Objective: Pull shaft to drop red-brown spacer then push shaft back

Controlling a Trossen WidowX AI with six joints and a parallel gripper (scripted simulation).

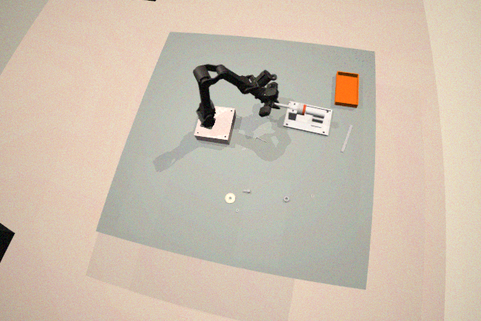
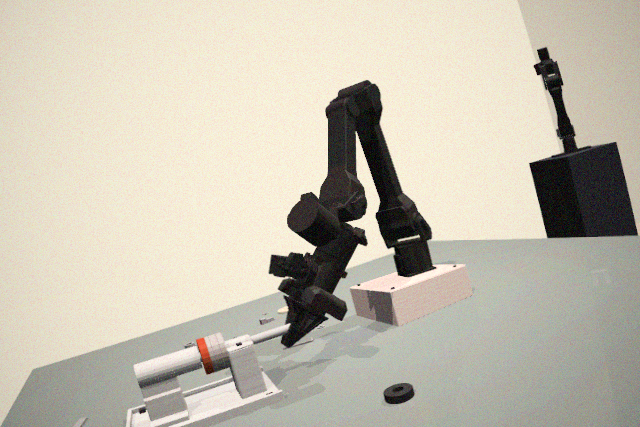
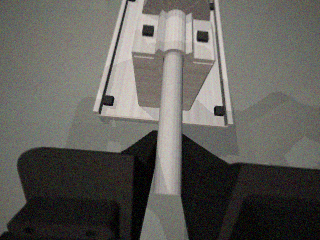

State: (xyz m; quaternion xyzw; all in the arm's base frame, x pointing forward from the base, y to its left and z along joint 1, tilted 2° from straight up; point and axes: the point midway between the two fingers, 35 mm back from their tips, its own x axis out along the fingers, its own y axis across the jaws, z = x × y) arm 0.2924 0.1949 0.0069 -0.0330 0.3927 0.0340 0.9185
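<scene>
Right now the grey shaft is 60 mm ahead of my gripper tip and 20 mm above it. The rest, counted from my gripper tip: black ring 200 mm to the left, 100 mm behind, 50 mm below; orange-red spacer 120 mm ahead, 20 mm above, 10 mm to the left; grey spacer 100 mm ahead, 20 mm above, 10 mm to the left.
</scene>
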